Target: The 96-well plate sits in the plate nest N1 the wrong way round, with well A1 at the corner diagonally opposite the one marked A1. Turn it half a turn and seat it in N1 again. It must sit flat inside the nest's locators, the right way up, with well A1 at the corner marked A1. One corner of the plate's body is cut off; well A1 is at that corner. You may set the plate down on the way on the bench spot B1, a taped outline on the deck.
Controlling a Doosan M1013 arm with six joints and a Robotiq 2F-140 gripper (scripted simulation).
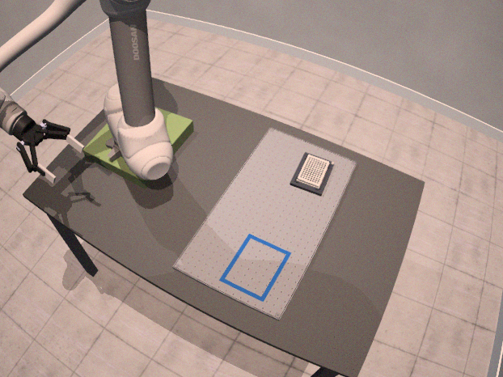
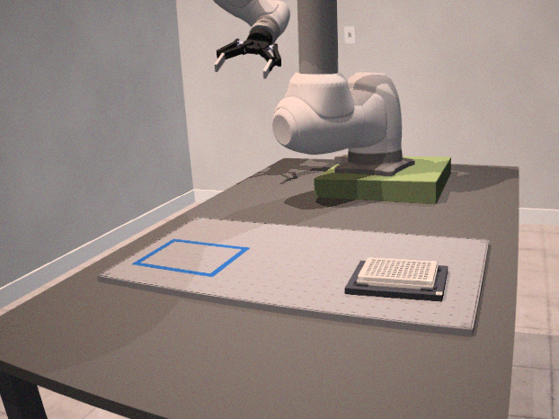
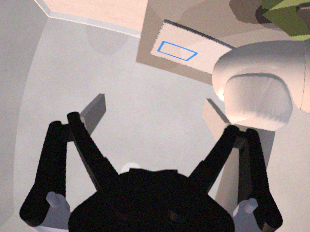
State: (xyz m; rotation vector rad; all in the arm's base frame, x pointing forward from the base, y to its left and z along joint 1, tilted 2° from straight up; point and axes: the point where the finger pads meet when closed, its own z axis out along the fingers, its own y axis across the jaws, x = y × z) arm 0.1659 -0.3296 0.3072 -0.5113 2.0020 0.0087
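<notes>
Right now my hand is 440 mm short of the white 96-well plate, 670 mm to the right of it and 320 mm above it. Also, from my hand: pale A1 mark: 480 mm ahead, 750 mm to the left, 330 mm below; dark plate nest N1: 440 mm ahead, 670 mm to the left, 330 mm below.
</notes>
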